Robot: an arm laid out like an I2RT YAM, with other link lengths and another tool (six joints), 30 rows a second.
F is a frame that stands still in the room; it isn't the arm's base.
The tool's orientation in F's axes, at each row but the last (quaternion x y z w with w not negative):
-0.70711, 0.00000, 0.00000, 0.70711
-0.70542, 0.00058, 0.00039, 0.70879
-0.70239, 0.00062, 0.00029, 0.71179
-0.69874, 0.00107, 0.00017, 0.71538
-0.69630, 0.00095, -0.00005, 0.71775
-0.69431, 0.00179, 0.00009, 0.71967
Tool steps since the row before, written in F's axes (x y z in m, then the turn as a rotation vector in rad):
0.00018, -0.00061, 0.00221, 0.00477, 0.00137, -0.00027
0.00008, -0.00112, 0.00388, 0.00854, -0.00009, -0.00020
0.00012, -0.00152, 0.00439, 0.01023, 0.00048, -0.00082
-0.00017, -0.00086, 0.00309, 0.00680, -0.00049, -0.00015
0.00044, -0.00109, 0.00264, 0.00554, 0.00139, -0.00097
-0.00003, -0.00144, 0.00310, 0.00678, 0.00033, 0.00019
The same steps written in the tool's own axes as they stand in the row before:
0.00018, -0.00221, -0.00061, 0.00477, 0.00027, 0.00137
0.00007, -0.00389, -0.00110, 0.00854, 0.00019, -0.00009
0.00012, -0.00441, -0.00146, 0.01023, 0.00081, 0.00047
-0.00017, -0.00311, -0.00079, 0.00680, 0.00013, -0.00048
0.00044, -0.00267, -0.00101, 0.00554, 0.00100, 0.00137
-0.00003, -0.00315, -0.00133, 0.00678, -0.00020, 0.00035

